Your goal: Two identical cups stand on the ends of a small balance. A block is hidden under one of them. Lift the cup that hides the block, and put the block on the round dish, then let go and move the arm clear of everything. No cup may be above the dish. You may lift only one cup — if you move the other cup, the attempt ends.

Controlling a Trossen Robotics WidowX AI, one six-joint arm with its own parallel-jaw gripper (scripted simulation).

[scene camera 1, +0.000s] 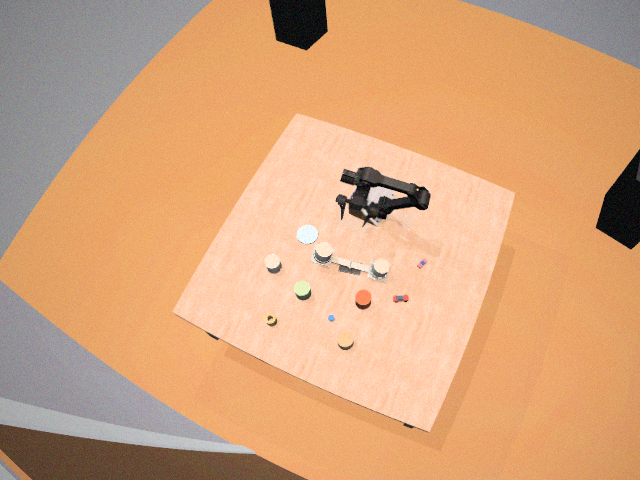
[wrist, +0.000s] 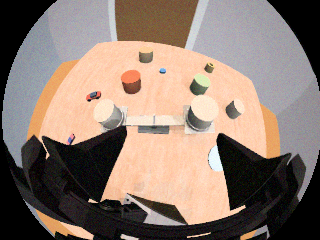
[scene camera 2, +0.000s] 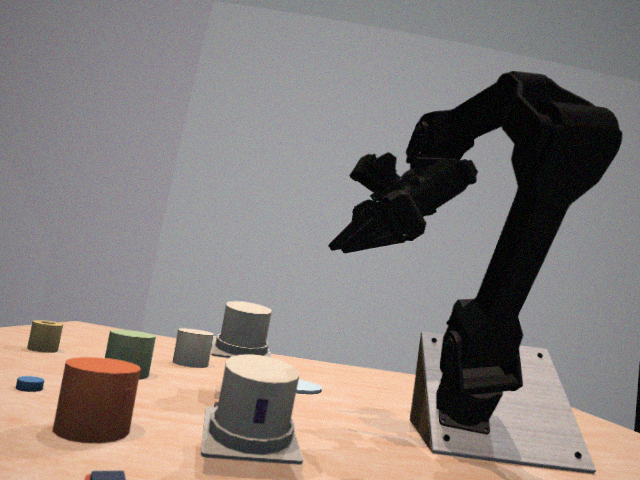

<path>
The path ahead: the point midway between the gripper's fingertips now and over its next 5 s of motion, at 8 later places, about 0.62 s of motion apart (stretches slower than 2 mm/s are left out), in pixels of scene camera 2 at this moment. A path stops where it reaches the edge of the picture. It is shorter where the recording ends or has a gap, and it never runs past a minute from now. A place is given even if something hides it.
The gripper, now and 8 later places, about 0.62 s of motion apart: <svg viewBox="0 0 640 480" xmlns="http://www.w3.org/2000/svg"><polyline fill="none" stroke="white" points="335,249 318,262 291,287 271,322 263,349 257,380 254,409 255,399 255,374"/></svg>
</path>
